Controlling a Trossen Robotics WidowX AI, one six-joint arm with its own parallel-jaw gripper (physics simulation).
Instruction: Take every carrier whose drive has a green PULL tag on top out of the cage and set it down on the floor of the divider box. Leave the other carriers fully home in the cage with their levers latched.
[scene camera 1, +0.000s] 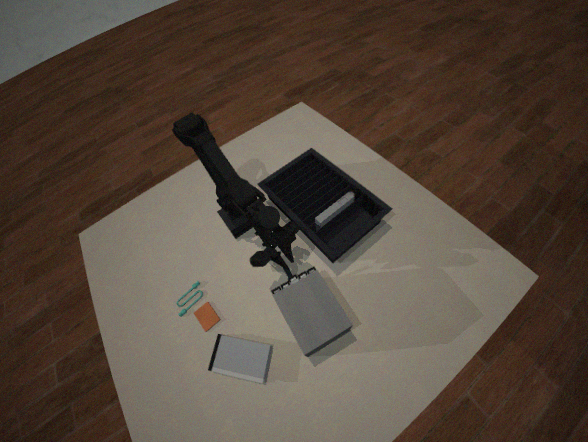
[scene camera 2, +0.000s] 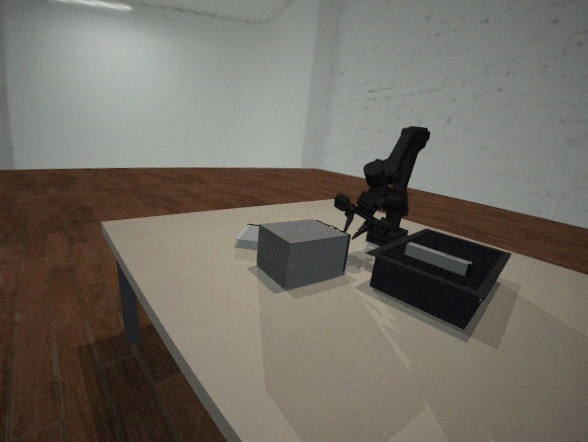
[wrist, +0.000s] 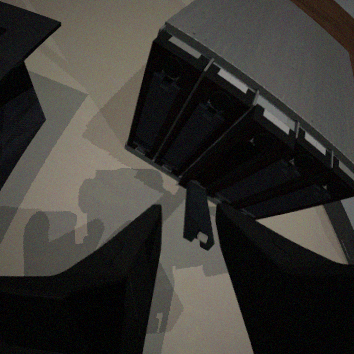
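Observation:
The grey cage stands on the table, its dark front facing the arm. The wrist view shows several carrier fronts with pale labels along the top. The lever of the middle carrier is swung out from the low edge; the other levers look flat against their fronts, though dark. My gripper is partly open and empty, with the swung lever between and beyond the fingertips. The black divider box holds a long pale block. Drive-top tags are hidden.
A shallow grey box lies on the table beside the cage. An orange square and a teal cable lie nearby. The arm's base stands close to the divider box.

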